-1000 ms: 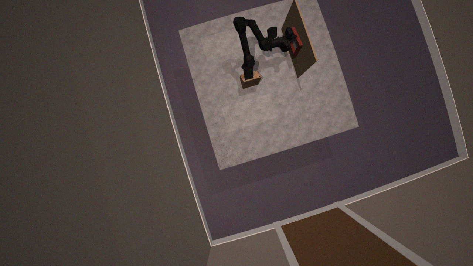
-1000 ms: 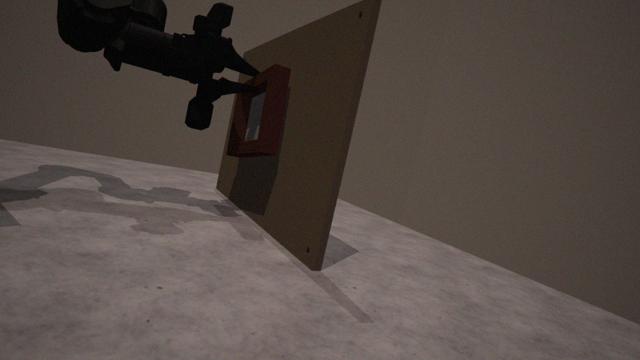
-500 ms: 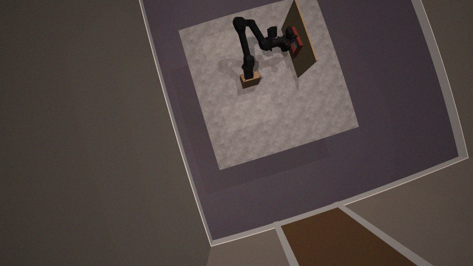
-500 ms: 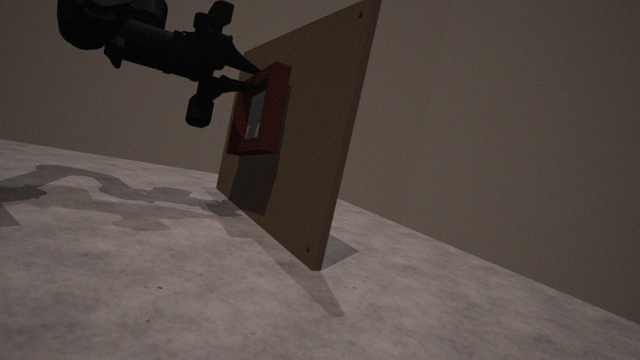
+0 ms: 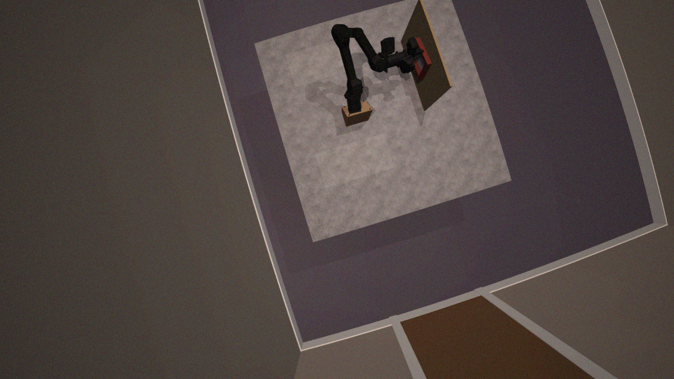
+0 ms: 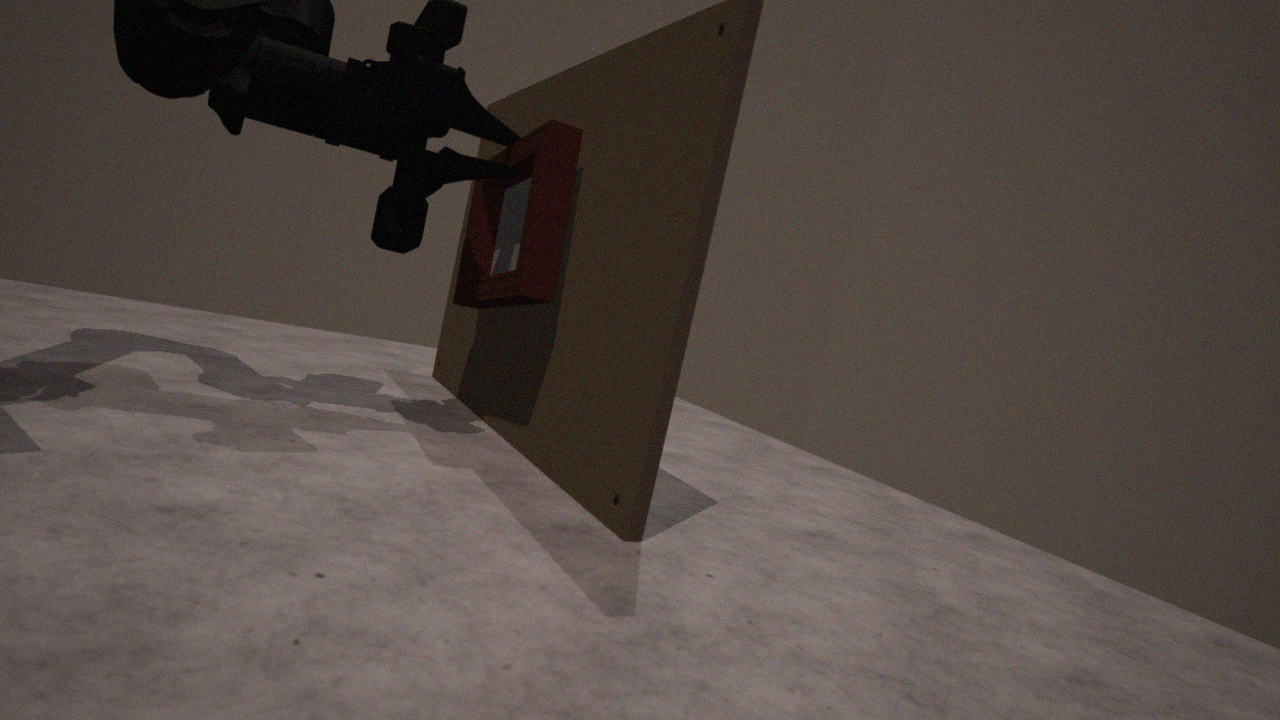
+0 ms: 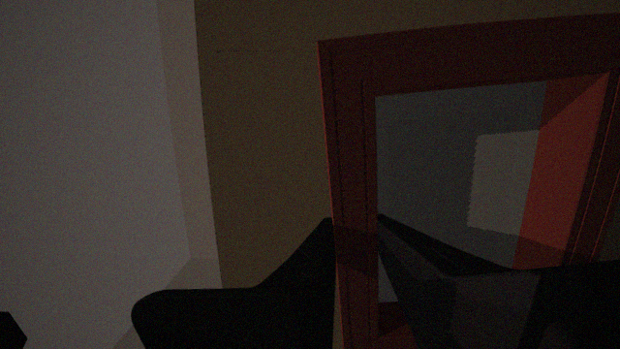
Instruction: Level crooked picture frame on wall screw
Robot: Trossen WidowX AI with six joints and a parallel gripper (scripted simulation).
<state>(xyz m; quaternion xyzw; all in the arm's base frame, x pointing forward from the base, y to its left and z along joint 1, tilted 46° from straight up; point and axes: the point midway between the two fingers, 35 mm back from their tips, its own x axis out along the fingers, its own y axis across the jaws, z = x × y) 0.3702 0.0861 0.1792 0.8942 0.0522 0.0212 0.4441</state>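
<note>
My gripper tip is 50 mm above the red picture frame and 10 mm short of it. Also, from my gripper tip: tan wall board: 70 mm below, 20 mm ahead.
</note>
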